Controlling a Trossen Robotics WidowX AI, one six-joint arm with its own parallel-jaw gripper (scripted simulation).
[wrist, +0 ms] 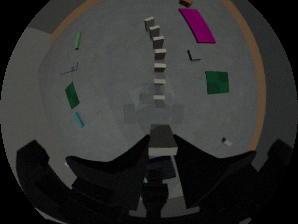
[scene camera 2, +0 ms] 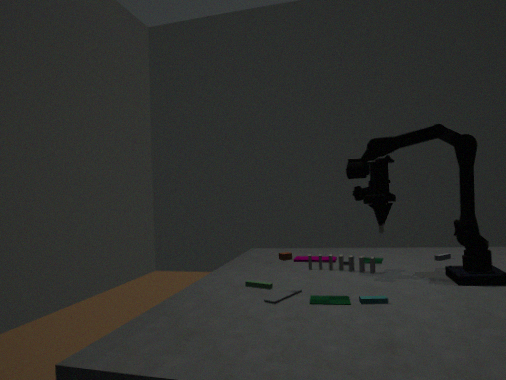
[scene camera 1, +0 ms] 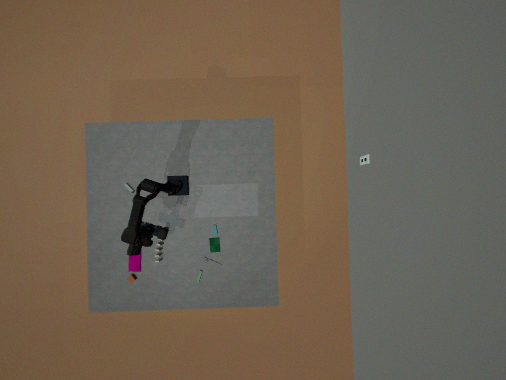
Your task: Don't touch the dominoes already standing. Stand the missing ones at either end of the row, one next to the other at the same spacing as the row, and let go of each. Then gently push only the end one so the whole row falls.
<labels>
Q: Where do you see a pale domino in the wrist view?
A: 161,143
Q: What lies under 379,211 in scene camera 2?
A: My gripper.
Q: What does my gripper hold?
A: A pale domino.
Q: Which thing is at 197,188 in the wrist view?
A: My gripper.
</labels>
